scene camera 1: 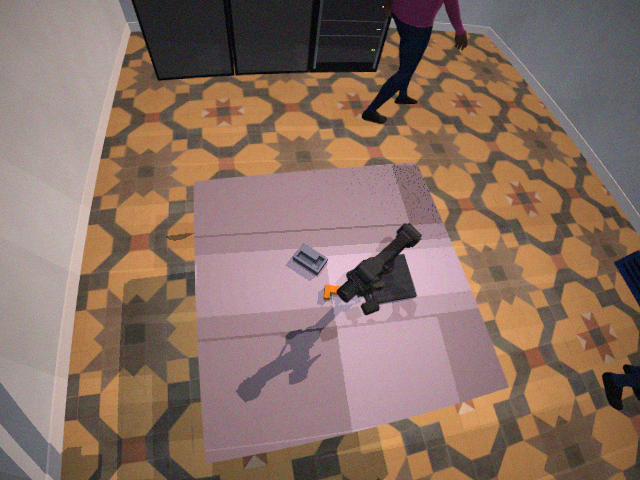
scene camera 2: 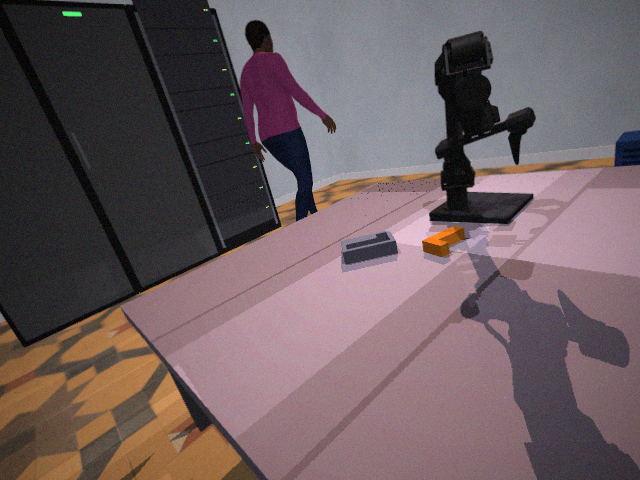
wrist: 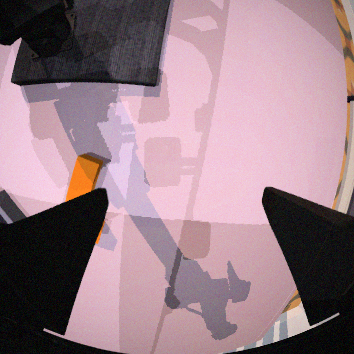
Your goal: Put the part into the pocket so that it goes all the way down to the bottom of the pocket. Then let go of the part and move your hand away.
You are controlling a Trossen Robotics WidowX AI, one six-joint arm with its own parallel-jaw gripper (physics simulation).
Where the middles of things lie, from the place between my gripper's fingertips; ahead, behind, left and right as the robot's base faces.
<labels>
Now: the orange L-shaped part [scene camera 2: 438, 244] 15 cm below my hand, 11 cm to the right of it and 4 cm ahead of it. Also, from my hand: grey pocket block [scene camera 2: 383, 243] 30 cm to the right, 15 cm below, 10 cm ahead.
</labels>
